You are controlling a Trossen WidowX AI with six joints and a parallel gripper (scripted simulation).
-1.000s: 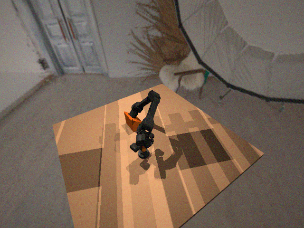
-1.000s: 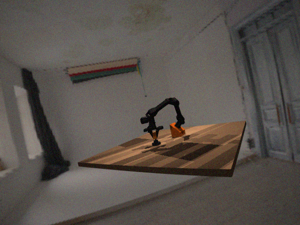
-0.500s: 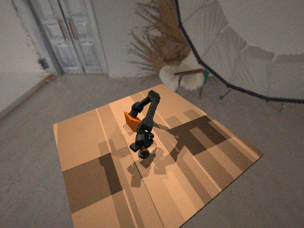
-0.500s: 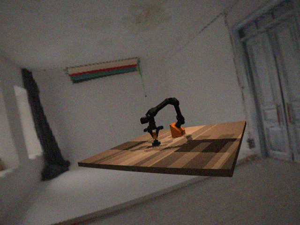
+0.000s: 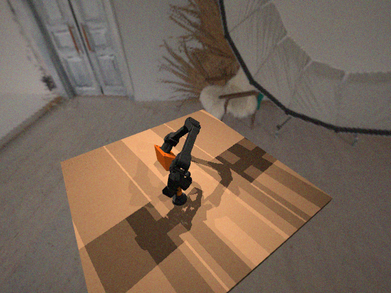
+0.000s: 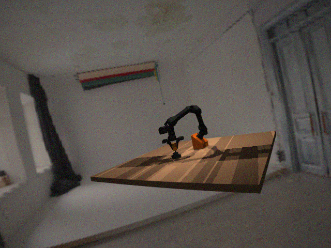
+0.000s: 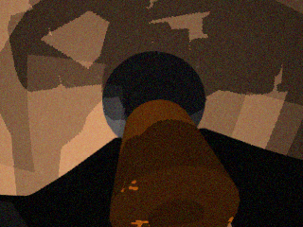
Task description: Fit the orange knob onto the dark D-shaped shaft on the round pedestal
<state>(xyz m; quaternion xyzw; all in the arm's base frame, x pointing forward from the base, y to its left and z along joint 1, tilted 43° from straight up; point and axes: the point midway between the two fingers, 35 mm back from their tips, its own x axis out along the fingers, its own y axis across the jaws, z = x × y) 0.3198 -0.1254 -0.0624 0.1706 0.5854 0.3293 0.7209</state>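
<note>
My gripper tip is now 40 mm above the pedestal. Round my gripper tip: orange knob: 20 mm above.
</note>
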